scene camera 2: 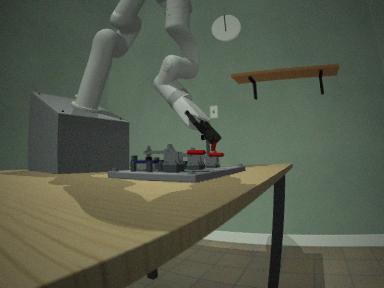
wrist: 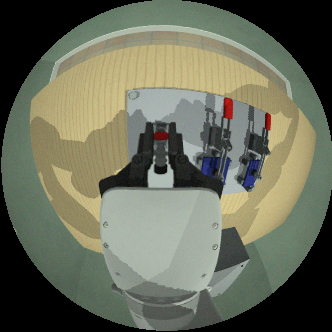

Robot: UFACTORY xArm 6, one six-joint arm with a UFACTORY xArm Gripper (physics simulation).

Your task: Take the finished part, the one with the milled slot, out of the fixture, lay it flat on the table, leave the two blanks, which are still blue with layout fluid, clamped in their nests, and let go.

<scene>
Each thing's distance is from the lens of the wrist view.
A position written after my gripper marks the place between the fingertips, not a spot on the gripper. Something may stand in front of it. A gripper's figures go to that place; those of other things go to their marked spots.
my gripper (wrist: 160, 129): 0.14 m
fixture plate (wrist: 193, 112): 0.23 m
</scene>
